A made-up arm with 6 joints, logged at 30 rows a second.
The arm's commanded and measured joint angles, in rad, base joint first. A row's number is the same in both.
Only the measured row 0 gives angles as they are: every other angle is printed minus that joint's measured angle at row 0.
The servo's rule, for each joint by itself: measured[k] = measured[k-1] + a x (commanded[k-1-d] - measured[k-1]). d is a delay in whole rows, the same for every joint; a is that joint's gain. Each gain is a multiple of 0.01, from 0.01 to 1. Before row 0 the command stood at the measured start. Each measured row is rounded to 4 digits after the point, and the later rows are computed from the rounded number. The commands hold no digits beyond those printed.
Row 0, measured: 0.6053 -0.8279 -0.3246 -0.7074 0.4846 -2.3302
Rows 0 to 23, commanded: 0.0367 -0.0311 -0.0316 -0.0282 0.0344 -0.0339; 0.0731 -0.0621 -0.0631 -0.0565 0.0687 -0.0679; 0.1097 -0.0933 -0.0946 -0.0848 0.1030 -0.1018; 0.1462 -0.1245 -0.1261 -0.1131 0.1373 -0.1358; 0.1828 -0.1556 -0.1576 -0.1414 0.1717 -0.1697; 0.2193 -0.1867 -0.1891 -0.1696 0.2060 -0.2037; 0.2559 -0.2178 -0.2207 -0.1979 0.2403 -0.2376; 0.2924 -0.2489 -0.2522 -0.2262 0.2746 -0.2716; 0.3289 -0.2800 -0.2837 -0.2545 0.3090 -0.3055; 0.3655 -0.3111 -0.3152 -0.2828 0.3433 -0.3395; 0.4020 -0.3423 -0.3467 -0.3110 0.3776 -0.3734; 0.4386 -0.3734 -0.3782 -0.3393 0.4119 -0.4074; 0.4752 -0.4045 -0.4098 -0.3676 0.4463 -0.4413; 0.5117 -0.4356 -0.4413 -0.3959 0.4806 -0.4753; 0.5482 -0.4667 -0.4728 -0.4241 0.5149 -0.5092; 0.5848 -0.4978 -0.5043 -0.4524 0.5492 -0.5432; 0.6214 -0.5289 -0.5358 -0.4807 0.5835 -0.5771; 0.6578 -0.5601 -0.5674 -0.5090 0.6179 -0.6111; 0.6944 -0.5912 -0.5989 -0.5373 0.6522 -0.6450; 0.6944 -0.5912 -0.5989 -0.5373 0.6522 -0.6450; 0.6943 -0.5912 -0.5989 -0.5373 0.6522 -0.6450; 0.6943 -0.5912 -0.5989 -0.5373 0.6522 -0.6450; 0.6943 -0.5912 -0.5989 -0.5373 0.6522 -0.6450; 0.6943 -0.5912 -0.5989 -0.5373 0.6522 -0.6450
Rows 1 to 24, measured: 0.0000 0.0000 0.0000 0.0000 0.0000 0.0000; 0.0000 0.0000 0.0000 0.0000 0.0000 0.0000; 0.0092 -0.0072 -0.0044 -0.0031 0.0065 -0.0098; 0.0252 -0.0198 -0.0126 -0.0090 0.0183 -0.0266; 0.0463 -0.0367 -0.0241 -0.0173 0.0344 -0.0484; 0.0713 -0.0569 -0.0384 -0.0278 0.0540 -0.0737; 0.0992 -0.0796 -0.0551 -0.0403 0.0764 -0.1015; 0.1292 -0.1042 -0.0739 -0.0545 0.1010 -0.1311; 0.1609 -0.1303 -0.0945 -0.0703 0.1275 -0.1620; 0.1938 -0.1576 -0.1166 -0.0874 0.1554 -0.1938; 0.2276 -0.1858 -0.1400 -0.1058 0.1846 -0.2262; 0.2621 -0.2146 -0.1645 -0.1253 0.2148 -0.2591; 0.2971 -0.2440 -0.1900 -0.1457 0.2457 -0.2922; 0.3325 -0.2738 -0.2163 -0.1670 0.2773 -0.3256; 0.3682 -0.3039 -0.2434 -0.1891 0.3094 -0.3592; 0.4041 -0.3342 -0.2711 -0.2118 0.3419 -0.3929; 0.4401 -0.3647 -0.2993 -0.2352 0.3748 -0.4266; 0.4763 -0.3953 -0.3280 -0.2591 0.4079 -0.4604; 0.5126 -0.4260 -0.3571 -0.2835 0.4413 -0.4942; 0.5489 -0.4568 -0.3865 -0.3083 0.4749 -0.5281; 0.5853 -0.4877 -0.4162 -0.3335 0.5086 -0.5620; 0.6126 -0.5115 -0.4418 -0.3559 0.5359 -0.5861; 0.6330 -0.5298 -0.4638 -0.3759 0.5580 -0.6032; 0.6483 -0.5439 -0.4827 -0.3937 0.5759 -0.6153
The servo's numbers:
d 2
a 0.25 0.23 0.14 0.11 0.19 0.29

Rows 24 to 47, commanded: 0.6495 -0.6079 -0.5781 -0.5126 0.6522 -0.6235; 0.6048 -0.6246 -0.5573 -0.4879 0.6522 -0.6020; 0.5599 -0.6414 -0.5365 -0.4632 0.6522 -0.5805; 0.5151 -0.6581 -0.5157 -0.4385 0.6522 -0.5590; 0.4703 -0.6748 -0.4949 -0.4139 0.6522 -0.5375; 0.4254 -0.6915 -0.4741 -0.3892 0.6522 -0.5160; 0.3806 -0.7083 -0.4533 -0.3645 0.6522 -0.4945; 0.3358 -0.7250 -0.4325 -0.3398 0.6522 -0.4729; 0.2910 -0.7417 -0.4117 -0.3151 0.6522 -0.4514; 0.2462 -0.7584 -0.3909 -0.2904 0.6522 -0.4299; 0.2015 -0.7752 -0.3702 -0.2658 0.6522 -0.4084; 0.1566 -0.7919 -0.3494 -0.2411 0.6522 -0.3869; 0.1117 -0.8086 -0.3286 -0.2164 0.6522 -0.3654; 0.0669 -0.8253 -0.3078 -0.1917 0.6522 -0.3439; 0.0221 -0.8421 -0.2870 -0.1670 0.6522 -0.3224; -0.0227 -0.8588 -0.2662 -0.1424 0.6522 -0.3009; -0.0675 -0.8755 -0.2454 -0.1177 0.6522 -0.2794; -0.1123 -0.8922 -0.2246 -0.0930 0.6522 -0.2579; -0.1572 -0.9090 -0.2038 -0.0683 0.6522 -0.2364; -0.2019 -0.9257 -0.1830 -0.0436 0.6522 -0.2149; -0.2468 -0.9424 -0.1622 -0.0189 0.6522 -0.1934; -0.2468 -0.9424 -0.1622 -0.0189 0.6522 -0.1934; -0.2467 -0.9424 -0.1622 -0.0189 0.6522 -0.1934; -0.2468 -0.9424 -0.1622 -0.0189 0.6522 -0.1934
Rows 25 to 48, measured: 0.6598 -0.5548 -0.4990 -0.4095 0.5904 -0.6239; 0.6684 -0.5632 -0.5130 -0.4236 0.6021 -0.6300; 0.6637 -0.5735 -0.5221 -0.4334 0.6116 -0.6281; 0.6490 -0.5853 -0.5270 -0.4394 0.6193 -0.6205; 0.6267 -0.5982 -0.5283 -0.4420 0.6256 -0.6089; 0.5988 -0.6120 -0.5265 -0.4416 0.6307 -0.5944; 0.5667 -0.6264 -0.5221 -0.4386 0.6348 -0.5779; 0.5314 -0.6414 -0.5154 -0.4332 0.6381 -0.5599; 0.4937 -0.6568 -0.5067 -0.4256 0.6408 -0.5409; 0.4542 -0.6725 -0.4963 -0.4162 0.6430 -0.5212; 0.4134 -0.6884 -0.4845 -0.4051 0.6447 -0.5010; 0.3716 -0.7045 -0.4714 -0.3925 0.6461 -0.4804; 0.3291 -0.7208 -0.4572 -0.3786 0.6473 -0.4595; 0.2860 -0.7372 -0.4421 -0.3635 0.6482 -0.4384; 0.2424 -0.7536 -0.4262 -0.3473 0.6490 -0.4172; 0.1985 -0.7701 -0.4096 -0.3302 0.6496 -0.3959; 0.1544 -0.7867 -0.3924 -0.3122 0.6501 -0.3746; 0.1101 -0.8033 -0.3747 -0.2935 0.6505 -0.3532; 0.0657 -0.8199 -0.3566 -0.2742 0.6508 -0.3318; 0.0212 -0.8365 -0.3381 -0.2543 0.6511 -0.3104; -0.0234 -0.8532 -0.3193 -0.2338 0.6513 -0.2889; -0.0680 -0.8699 -0.3002 -0.2129 0.6515 -0.2674; -0.1127 -0.8866 -0.2809 -0.1916 0.6516 -0.2459; -0.1462 -0.8994 -0.2643 -0.1726 0.6517 -0.2307
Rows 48 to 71, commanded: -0.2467 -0.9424 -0.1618 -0.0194 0.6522 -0.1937; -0.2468 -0.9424 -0.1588 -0.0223 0.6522 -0.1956; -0.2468 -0.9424 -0.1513 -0.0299 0.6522 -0.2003; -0.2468 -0.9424 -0.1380 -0.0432 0.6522 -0.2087; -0.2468 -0.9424 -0.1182 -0.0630 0.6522 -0.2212; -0.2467 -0.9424 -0.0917 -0.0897 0.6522 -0.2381; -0.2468 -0.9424 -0.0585 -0.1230 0.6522 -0.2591; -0.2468 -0.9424 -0.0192 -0.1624 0.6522 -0.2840; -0.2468 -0.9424 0.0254 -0.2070 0.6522 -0.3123; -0.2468 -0.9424 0.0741 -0.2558 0.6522 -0.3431; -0.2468 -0.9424 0.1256 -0.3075 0.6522 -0.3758; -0.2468 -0.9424 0.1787 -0.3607 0.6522 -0.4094; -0.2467 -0.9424 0.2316 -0.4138 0.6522 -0.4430; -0.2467 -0.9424 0.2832 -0.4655 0.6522 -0.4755; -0.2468 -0.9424 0.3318 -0.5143 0.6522 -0.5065; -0.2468 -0.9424 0.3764 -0.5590 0.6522 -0.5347; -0.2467 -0.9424 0.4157 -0.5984 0.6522 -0.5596; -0.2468 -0.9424 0.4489 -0.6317 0.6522 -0.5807; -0.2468 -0.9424 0.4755 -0.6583 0.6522 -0.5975; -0.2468 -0.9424 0.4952 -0.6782 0.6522 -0.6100; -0.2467 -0.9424 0.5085 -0.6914 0.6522 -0.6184; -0.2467 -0.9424 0.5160 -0.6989 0.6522 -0.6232; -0.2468 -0.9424 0.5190 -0.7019 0.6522 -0.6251; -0.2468 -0.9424 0.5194 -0.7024 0.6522 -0.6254
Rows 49 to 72, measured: -0.1713 -0.9093 -0.2500 -0.1557 0.6518 -0.2199; -0.1902 -0.9169 -0.2377 -0.1407 0.6519 -0.2122; -0.2043 -0.9228 -0.2271 -0.1274 0.6520 -0.2068; -0.2149 -0.9273 -0.2175 -0.1158 0.6520 -0.2036; -0.2229 -0.9308 -0.2082 -0.1064 0.6520 -0.2026; -0.2289 -0.9335 -0.1984 -0.0994 0.6520 -0.2044; -0.2334 -0.9355 -0.1872 -0.0954 0.6520 -0.2093; -0.2367 -0.9371 -0.1738 -0.0948 0.6520 -0.2177; -0.2392 -0.9383 -0.1577 -0.0979 0.6520 -0.2297; -0.2411 -0.9392 -0.1383 -0.1050 0.6520 -0.2454; -0.2425 -0.9399 -0.1154 -0.1162 0.6520 -0.2648; -0.2436 -0.9405 -0.0889 -0.1316 0.6520 -0.2875; -0.2444 -0.9409 -0.0589 -0.1509 0.6520 -0.3131; -0.2450 -0.9412 -0.0256 -0.1740 0.6520 -0.3410; -0.2454 -0.9415 0.0104 -0.2004 0.6520 -0.3706; -0.2457 -0.9417 0.0486 -0.2296 0.6520 -0.4010; -0.2460 -0.9419 0.0882 -0.2609 0.6520 -0.4316; -0.2462 -0.9420 0.1285 -0.2937 0.6520 -0.4615; -0.2463 -0.9421 0.1687 -0.3272 0.6520 -0.4899; -0.2464 -0.9422 0.2079 -0.3607 0.6520 -0.5162; -0.2465 -0.9422 0.2454 -0.3934 0.6520 -0.5398; -0.2466 -0.9422 0.2804 -0.4247 0.6520 -0.5602; -0.2466 -0.9422 0.3123 -0.4540 0.6520 -0.5771; -0.2466 -0.9422 0.3408 -0.4809 0.6520 -0.5905
